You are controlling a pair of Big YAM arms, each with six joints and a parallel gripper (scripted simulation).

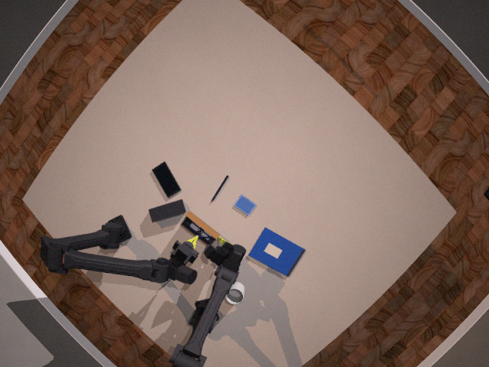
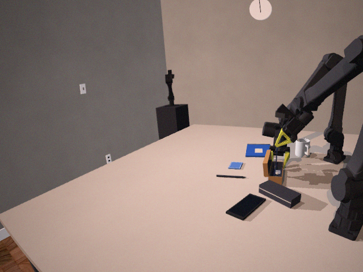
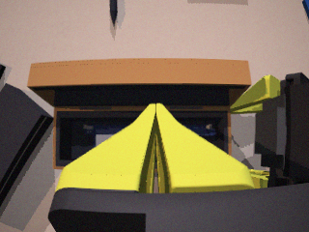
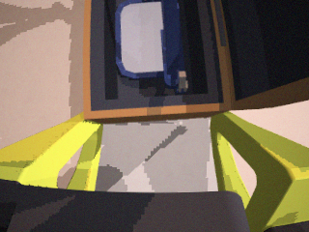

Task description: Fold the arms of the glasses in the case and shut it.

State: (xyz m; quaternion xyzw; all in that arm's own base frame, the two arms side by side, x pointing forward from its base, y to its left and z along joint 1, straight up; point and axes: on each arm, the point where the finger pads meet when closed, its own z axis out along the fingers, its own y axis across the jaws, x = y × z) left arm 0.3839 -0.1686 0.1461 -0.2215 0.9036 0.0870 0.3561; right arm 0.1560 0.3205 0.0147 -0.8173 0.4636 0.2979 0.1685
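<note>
My left gripper is now 20 mm short of the glasses case, 20 mm to the right of it and 100 mm above it. From my left hand the other things lie so: white mug 110 mm behind, 300 mm to the right, 110 mm below; black box 50 mm behind, 180 mm to the left, 130 mm below.
</note>
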